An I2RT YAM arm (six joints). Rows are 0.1 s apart.
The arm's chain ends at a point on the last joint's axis. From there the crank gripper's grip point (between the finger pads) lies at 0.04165 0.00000 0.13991 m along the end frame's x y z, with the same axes.
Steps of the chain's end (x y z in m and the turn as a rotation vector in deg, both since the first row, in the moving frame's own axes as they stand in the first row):
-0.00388 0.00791 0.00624 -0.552 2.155 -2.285
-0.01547 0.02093 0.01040 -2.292 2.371 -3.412
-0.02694 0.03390 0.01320 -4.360 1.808 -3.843
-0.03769 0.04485 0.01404 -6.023 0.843 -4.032
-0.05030 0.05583 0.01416 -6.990 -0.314 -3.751
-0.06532 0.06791 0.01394 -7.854 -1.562 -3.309
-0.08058 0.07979 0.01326 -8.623 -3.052 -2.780
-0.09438 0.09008 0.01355 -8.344 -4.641 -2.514
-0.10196 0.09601 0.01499 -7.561 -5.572 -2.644
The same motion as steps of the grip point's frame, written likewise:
0.00134 0.00748 0.00458 -0.552 2.155 -2.285
-0.00963 0.02384 0.00850 -2.292 2.371 -3.412
-0.02229 0.04154 0.01152 -4.360 1.808 -3.843
-0.03523 0.05649 0.01280 -6.023 0.843 -4.032
-0.05060 0.07017 0.01351 -6.990 -0.314 -3.751
-0.06865 0.08481 0.01387 -7.854 -1.562 -3.309
-0.08760 0.09908 0.01384 -8.623 -3.052 -2.780
-0.10539 0.10903 0.01510 -8.344 -4.641 -2.514
-0.11532 0.11305 0.01727 -7.561 -5.572 -2.644

